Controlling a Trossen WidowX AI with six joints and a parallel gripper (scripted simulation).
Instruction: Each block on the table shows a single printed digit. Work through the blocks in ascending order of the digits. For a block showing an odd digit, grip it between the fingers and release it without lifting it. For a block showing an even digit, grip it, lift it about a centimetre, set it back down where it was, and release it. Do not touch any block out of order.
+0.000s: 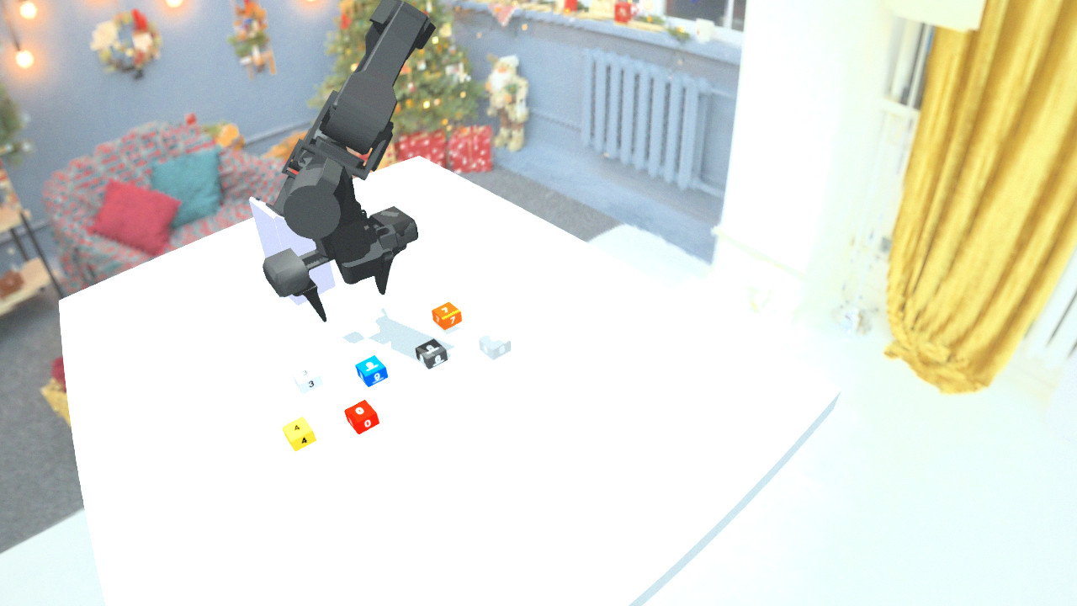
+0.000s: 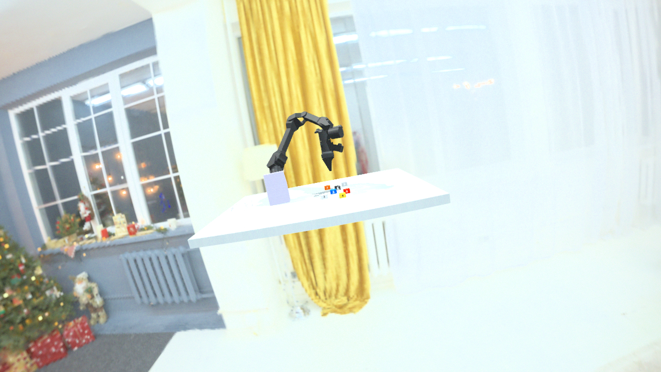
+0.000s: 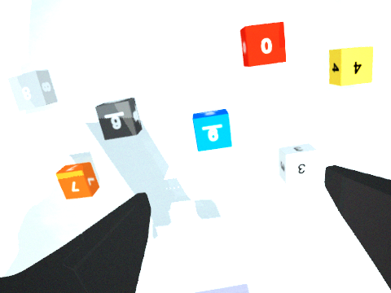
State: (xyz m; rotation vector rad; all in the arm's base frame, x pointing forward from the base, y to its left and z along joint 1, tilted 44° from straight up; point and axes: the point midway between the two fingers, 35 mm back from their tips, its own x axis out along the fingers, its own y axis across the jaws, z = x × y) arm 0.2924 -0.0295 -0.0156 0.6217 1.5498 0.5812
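The red block marked 0 is 60 mm ahead of my gripper tip, 50 mm to the right of it and 110 mm below it. Round my gripper tip: dark grey block marked 6: 20 mm ahead, 90 mm to the left, 110 mm below; then white block marked 3: 60 mm behind, 70 mm to the right, 110 mm below; then blue block: 10 mm behind, 10 mm to the left, 110 mm below.
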